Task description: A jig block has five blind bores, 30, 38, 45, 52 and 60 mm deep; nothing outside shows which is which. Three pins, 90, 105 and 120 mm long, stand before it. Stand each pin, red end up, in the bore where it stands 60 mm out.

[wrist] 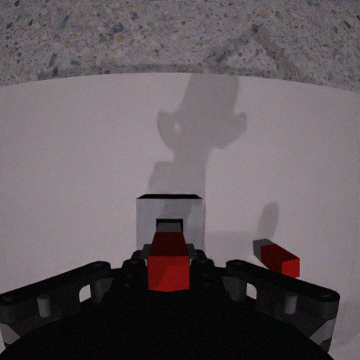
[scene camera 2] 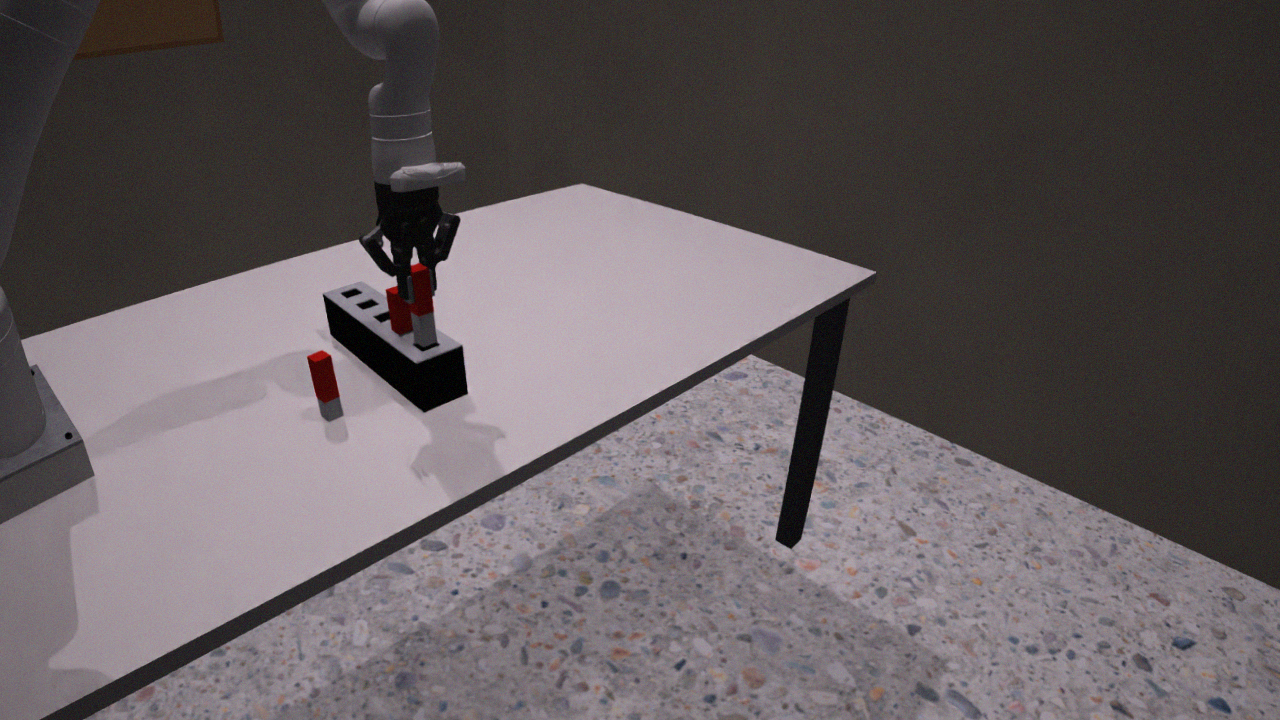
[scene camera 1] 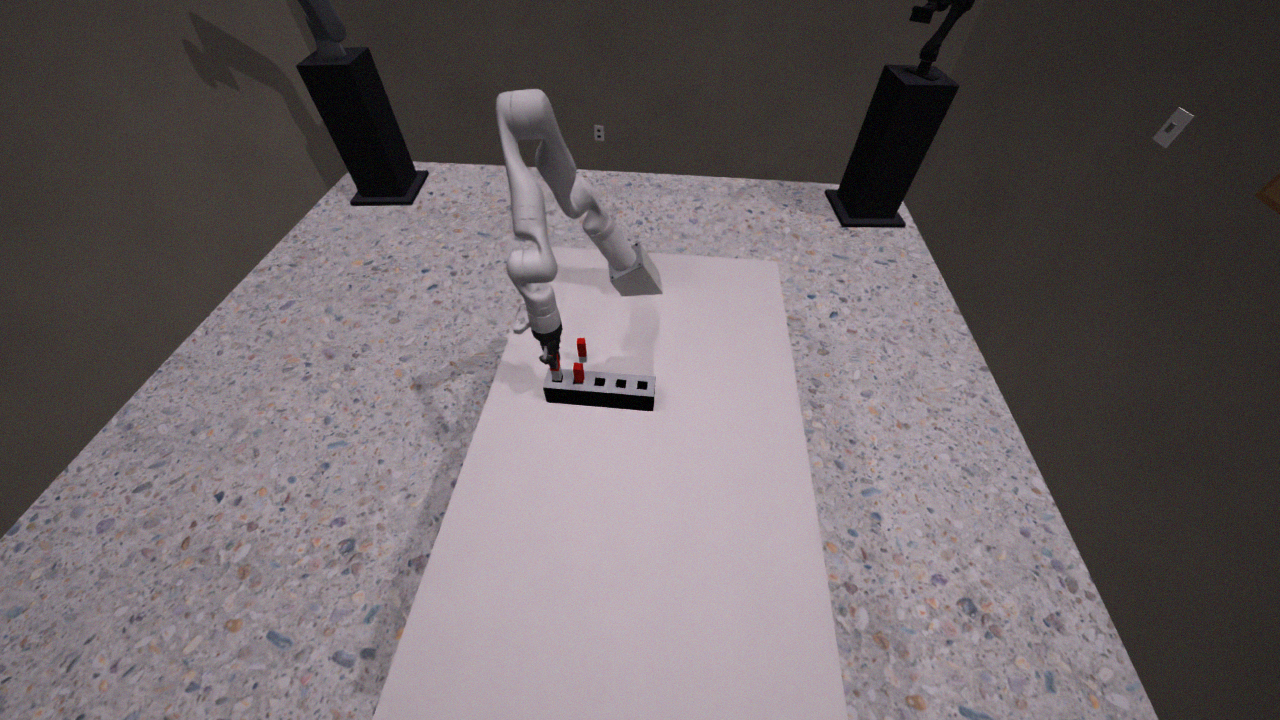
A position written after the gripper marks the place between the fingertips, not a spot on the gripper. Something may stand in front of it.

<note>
In view: the gripper [scene camera 2: 418, 298], a jig block [scene camera 2: 358, 316], a pin [scene camera 2: 320, 363], a pin [scene camera 2: 422, 312] and a pin [scene camera 2: 400, 316].
The jig block shows as well in scene camera 1 [scene camera 1: 600, 389]. The gripper also shows in the wrist view [wrist: 168, 256] and in scene camera 1 [scene camera 1: 555, 363].
</note>
